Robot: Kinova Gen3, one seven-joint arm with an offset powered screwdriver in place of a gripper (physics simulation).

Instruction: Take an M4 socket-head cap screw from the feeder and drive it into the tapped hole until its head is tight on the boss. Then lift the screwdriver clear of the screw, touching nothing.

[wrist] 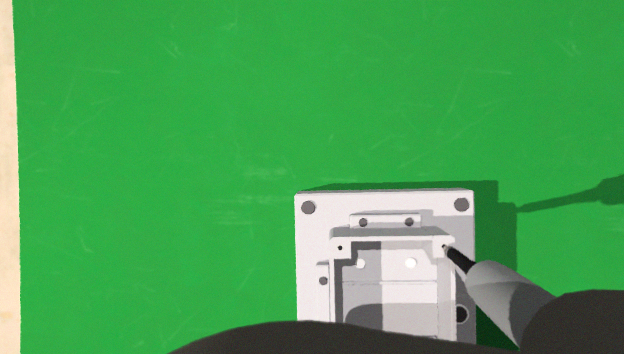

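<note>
The screwdriver (446, 248) comes in from the lower right, with a black nose and a small pale grey end. Its tip is over the right corner boss (438, 251) of the light grey housing, at a small dark spot where the tapped hole is. The tip hides part of this spot. Whether a screw is on the bit or in the hole is too small to tell, and so is contact with the boss. The left corner boss (345, 254) has an open dark hole (340, 248). The feeder does not show in this view.
The housing sits in a pale fixture plate (310, 235) with dark round fasteners at its corners (308, 207) (461, 204). A clamp block (385, 220) stands behind the housing. A dark rounded arm part (300, 340) hides the plate's near side. A green mat (150, 150) lies beneath.
</note>
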